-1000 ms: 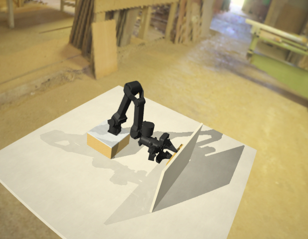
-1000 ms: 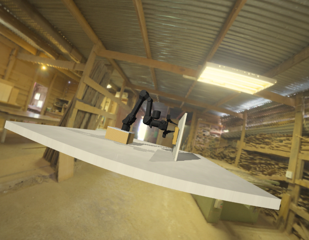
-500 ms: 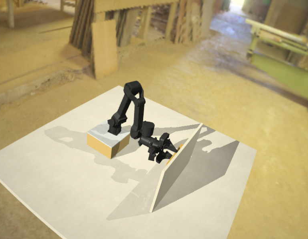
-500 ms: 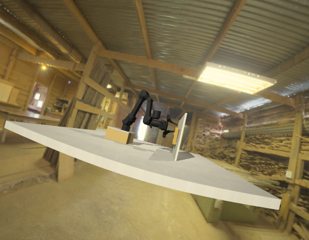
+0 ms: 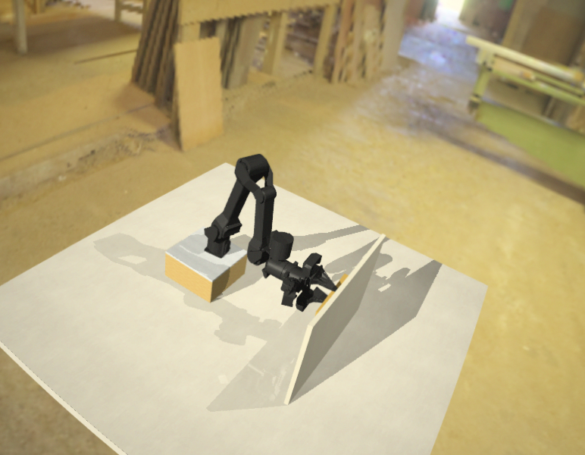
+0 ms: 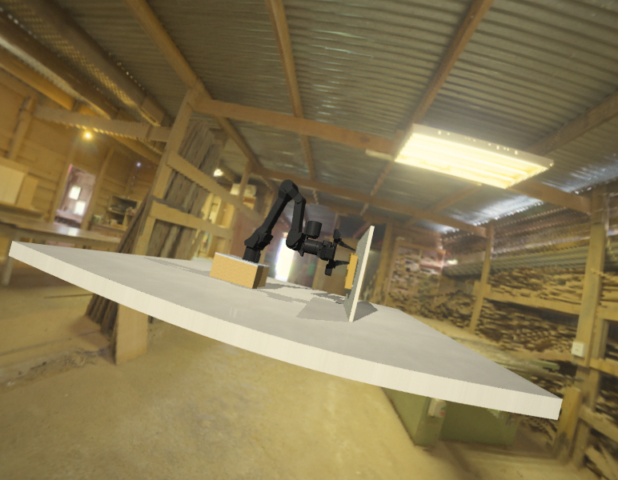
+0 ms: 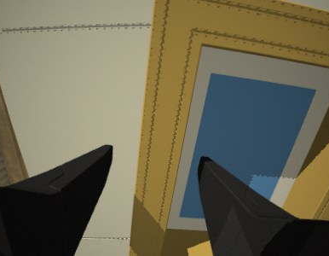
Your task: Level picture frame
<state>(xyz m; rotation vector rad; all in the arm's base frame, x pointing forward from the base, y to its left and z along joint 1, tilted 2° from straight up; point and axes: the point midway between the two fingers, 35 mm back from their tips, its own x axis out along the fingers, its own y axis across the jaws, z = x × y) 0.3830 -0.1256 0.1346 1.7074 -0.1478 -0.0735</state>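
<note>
The picture frame is 10 mm ahead of my gripper tip, 10 mm to the left of it and 50 mm below it. The rest, counted from my gripper tip: wall panel 20 mm ahead, 10 mm to the left, 60 mm below.
</note>
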